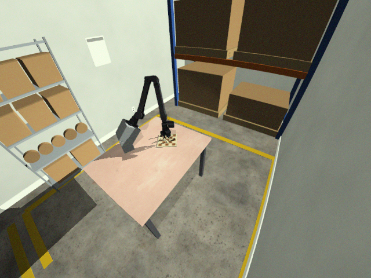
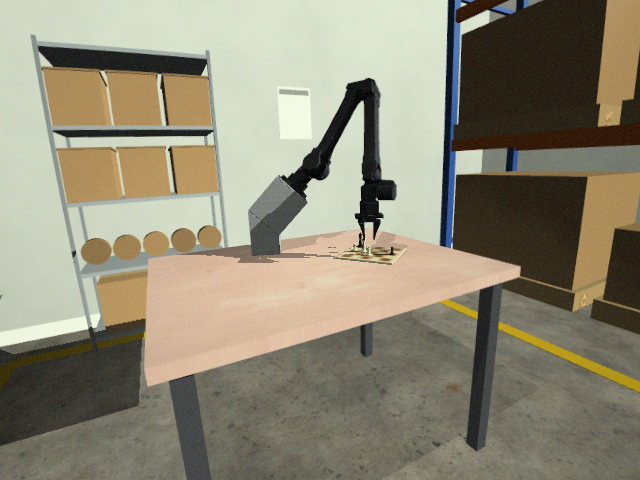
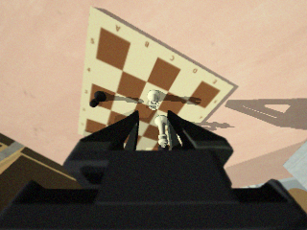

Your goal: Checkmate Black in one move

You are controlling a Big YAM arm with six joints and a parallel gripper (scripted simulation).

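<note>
The tall white piece lies 6 cm behind my hand and 4 cm below it. From my hand the other things lie so: black pawn 2 cm ahead, 9 cm to the left, 6 cm below; then chessboard 3 cm behind, 3 cm to the left, 7 cm below; then small white piece 9 cm behind, 3 cm to the right, 6 cm below.
</note>
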